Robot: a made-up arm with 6 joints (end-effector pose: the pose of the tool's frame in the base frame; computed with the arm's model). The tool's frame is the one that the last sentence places. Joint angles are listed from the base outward.
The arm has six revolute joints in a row. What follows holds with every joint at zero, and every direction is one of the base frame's. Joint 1 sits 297 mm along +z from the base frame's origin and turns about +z. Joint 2 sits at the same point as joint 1 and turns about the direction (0, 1, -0.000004). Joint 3 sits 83 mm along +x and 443 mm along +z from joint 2 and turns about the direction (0, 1, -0.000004). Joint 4 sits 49 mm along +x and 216 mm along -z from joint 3 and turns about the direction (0, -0.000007, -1). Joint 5 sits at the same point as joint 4 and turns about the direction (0, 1, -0.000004). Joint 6 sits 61 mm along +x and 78 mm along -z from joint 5 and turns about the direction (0, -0.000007, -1). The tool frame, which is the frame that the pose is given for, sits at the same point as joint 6; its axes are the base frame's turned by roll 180, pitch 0 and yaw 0 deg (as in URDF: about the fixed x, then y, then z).
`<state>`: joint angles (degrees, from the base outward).
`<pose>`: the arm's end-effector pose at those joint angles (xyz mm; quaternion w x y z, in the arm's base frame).
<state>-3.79 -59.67 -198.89 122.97 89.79 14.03</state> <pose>-624.7 106.8 557.8 0.1312 -0.1815 -0.8564 -0.4652</pose>
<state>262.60 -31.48 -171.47 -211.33 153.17 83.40</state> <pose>90.5 335.1 829.3 0.0185 -0.9606 0.2516 -0.1168</pose>
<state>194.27 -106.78 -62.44 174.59 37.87 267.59</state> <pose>423.6 107.8 567.1 0.6454 0.1553 0.1761 0.7268</pose>
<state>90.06 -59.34 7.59 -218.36 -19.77 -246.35</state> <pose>52.1 -138.0 414.8 0.1345 -0.0754 0.9433 0.2941</pose>
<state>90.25 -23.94 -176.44 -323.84 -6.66 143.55</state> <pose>42.4 -302.1 967.4 0.6849 0.1820 -0.1328 0.6930</pose>
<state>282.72 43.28 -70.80 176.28 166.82 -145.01</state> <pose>125.3 -532.5 484.3 0.3293 -0.0601 0.1099 0.9359</pose>
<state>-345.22 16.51 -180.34 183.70 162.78 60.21</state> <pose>122.1 26.8 887.6 0.2276 -0.3399 -0.8956 0.1750</pose>
